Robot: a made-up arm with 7 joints.
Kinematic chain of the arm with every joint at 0, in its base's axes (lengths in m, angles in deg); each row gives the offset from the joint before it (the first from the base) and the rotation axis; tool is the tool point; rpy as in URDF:
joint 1: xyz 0 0 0.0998 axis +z
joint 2: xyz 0 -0.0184 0.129 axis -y
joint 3: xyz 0 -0.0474 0.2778 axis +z
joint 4: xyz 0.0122 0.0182 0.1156 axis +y
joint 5: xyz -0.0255 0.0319 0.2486 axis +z
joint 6: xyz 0 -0.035 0.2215 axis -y
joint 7: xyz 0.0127 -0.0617 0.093 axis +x
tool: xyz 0 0 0 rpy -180 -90 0
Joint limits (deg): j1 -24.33..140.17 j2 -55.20..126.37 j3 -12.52..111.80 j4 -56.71..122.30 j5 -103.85..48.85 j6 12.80..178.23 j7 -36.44..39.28
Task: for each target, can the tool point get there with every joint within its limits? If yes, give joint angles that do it. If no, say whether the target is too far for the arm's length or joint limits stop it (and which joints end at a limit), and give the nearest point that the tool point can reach.
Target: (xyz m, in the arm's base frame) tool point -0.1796 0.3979 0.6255
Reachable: yes | joints 92.45 2.92 37.96 98.81 32.08 103.67 -26.50
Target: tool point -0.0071 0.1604 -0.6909
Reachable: no: joint limits stop it (at a limit: joint 1, joint 2, joint 4, joint 6) | nearest point -0.1326 0.1546 -0.5373 | short by 0.198 m
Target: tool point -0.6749 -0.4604 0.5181
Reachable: yes | joints 40.00 77.14 44.49 38.26 -39.02 100.99 28.73
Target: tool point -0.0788 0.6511 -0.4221
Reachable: no: joint limits stop it (at a limit: joint 1, joint 2, joint 5, joint 6) | nearest point -0.1285 0.5272 -0.3326 | short by 0.161 m
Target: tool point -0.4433 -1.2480 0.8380
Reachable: no: too far | nearest point -0.2974 -0.8371 0.6374 | short by 0.480 m
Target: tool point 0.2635 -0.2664 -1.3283
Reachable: no: too far | nearest point 0.2461 -0.2488 -0.5759 | short by 0.753 m
